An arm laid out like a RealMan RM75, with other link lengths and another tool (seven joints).
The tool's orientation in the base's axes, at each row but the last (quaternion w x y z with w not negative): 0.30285 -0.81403 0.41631 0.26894; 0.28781 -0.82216 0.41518 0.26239; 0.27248 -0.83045 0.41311 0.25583; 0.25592 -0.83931 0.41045 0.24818; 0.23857 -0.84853 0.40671 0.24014; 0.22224 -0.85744 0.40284 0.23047; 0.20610 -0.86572 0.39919 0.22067
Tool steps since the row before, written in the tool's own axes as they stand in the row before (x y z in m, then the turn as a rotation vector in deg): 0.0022 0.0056 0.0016 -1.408 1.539 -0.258; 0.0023 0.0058 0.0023 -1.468 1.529 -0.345; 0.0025 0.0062 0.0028 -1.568 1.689 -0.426; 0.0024 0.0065 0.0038 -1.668 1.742 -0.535; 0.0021 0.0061 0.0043 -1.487 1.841 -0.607; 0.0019 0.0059 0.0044 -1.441 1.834 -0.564; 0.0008 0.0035 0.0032 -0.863 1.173 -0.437
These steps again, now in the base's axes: -0.0039 -0.0026 -0.0041 -1.962 -0.183 0.731; -0.0041 -0.0025 -0.0046 -1.968 -0.207 0.834; -0.0044 -0.0027 -0.0051 -2.137 -0.287 0.919; -0.0048 -0.0024 -0.0058 -2.212 -0.328 1.051; -0.0047 -0.0020 -0.0059 -2.176 -0.531 0.977; -0.0045 -0.0020 -0.0057 -2.153 -0.529 0.917; -0.0030 -0.0009 -0.0037 -1.326 -0.414 0.617
